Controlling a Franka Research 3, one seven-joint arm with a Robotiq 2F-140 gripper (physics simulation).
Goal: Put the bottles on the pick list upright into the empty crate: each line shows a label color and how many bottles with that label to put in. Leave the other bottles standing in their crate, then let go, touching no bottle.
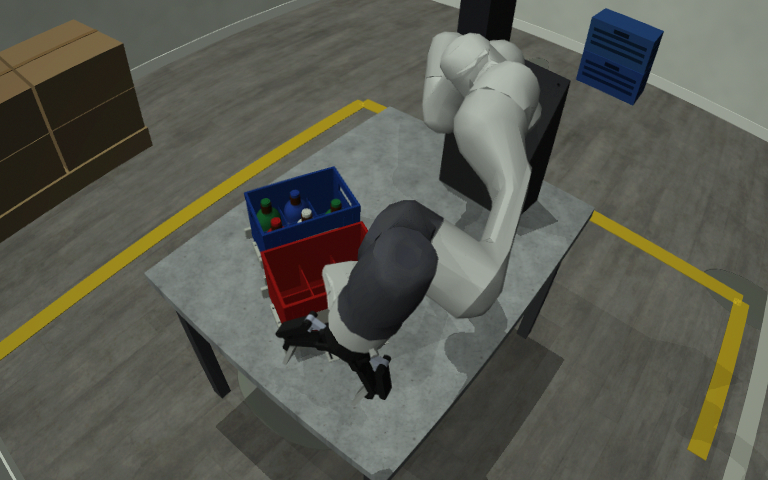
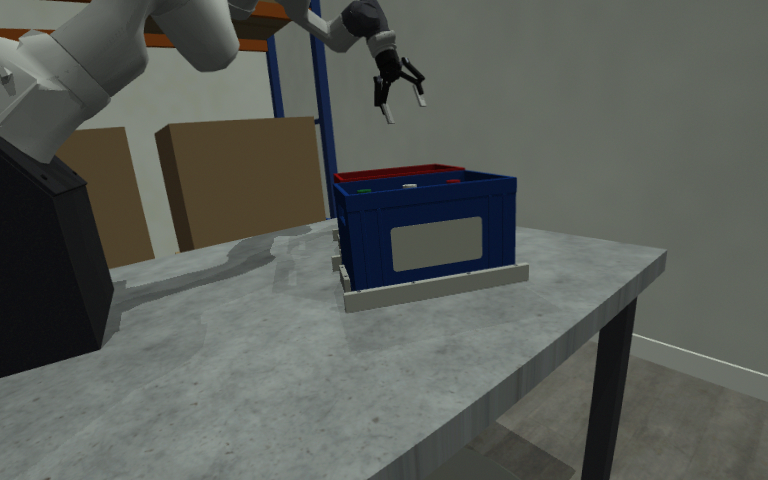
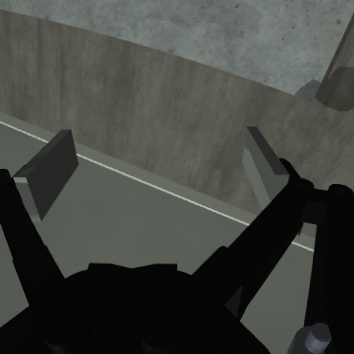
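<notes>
The blue crate (image 1: 339, 219) (image 2: 368, 243) holds a green bottle (image 1: 266, 219), a blue bottle (image 1: 294, 209), a red-capped bottle (image 1: 275, 224), a white-capped bottle (image 1: 306, 213) and a second green-capped bottle (image 1: 335, 204), all upright. The red crate (image 1: 294, 257) (image 2: 390, 171) stands against it; its visible compartments hold no bottle, and the arm hides its right part. My gripper (image 1: 323, 373) (image 2: 406, 113) (image 3: 158, 145) is open and empty, high above the table on the far side of the red crate from the blue one. The pick list is hidden behind the gripper and arm; its lines cannot be read.
Pale rails (image 2: 436, 287) edge the crates on the grey table (image 1: 203, 271) (image 2: 226, 367) (image 3: 200, 30). The arm's black base (image 1: 543, 141) (image 2: 50, 271) stands at the table's end. Cardboard boxes (image 1: 84, 96) (image 2: 249, 181) and a blue cabinet (image 1: 620, 56) stand away from the table.
</notes>
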